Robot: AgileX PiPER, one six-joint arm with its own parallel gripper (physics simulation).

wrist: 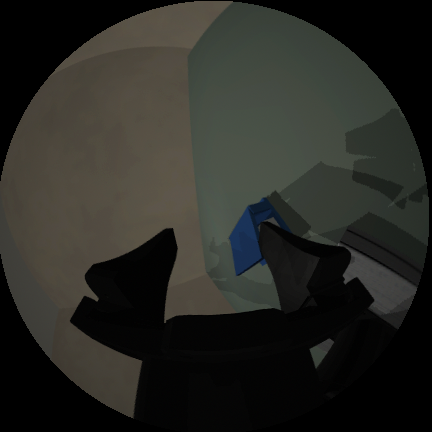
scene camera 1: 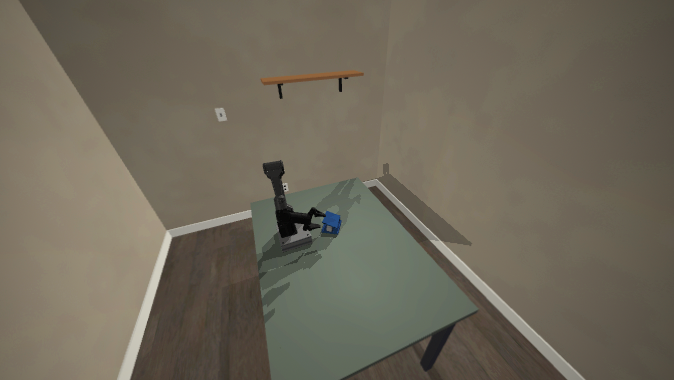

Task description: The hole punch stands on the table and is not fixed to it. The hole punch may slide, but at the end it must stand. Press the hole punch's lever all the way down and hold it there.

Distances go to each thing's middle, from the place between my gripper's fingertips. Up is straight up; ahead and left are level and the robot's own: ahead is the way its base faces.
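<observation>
For the blue lever (wrist: pixel 246 252), my gripper is now 10 cm above it, 8 cm short of it and 10 cm to the right of it. There is a blue hole punch (wrist: pixel 263 210) too, 12 cm below my hand, 8 cm ahead of it and 10 cm to the left.
</observation>
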